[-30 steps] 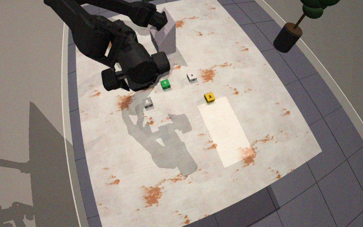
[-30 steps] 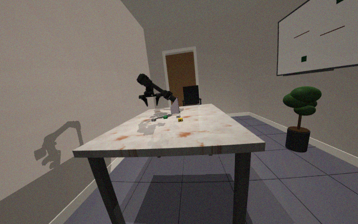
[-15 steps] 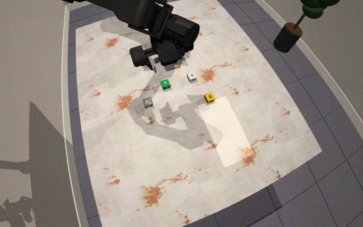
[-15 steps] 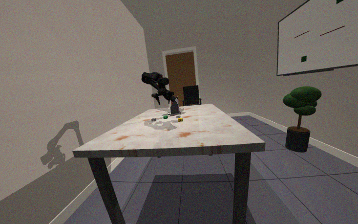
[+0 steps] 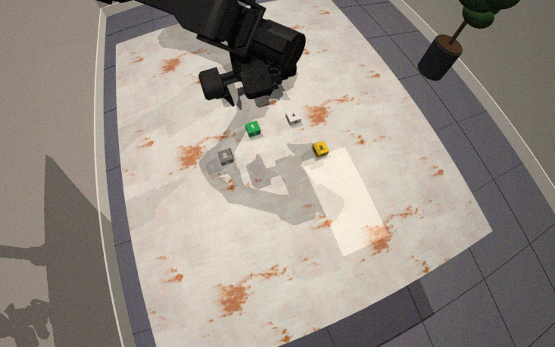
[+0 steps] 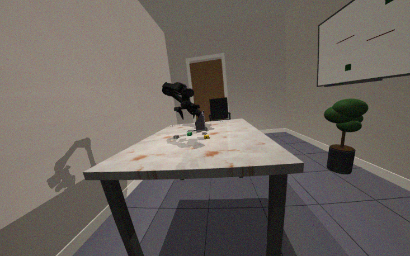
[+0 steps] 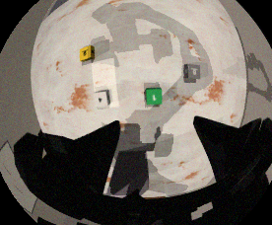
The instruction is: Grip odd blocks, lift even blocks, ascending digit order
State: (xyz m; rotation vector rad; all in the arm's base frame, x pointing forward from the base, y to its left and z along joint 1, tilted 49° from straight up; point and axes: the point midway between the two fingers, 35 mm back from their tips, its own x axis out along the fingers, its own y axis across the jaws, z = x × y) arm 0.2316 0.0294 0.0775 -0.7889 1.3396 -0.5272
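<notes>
The green block is 10 mm to the right of my gripper tip and 120 mm below it. Also, from my gripper tip: white block: 110 mm to the left, 120 mm below; then grey block: 70 mm ahead, 90 mm to the right, 120 mm below; then yellow block: 110 mm ahead, 150 mm to the left, 120 mm below.
</notes>
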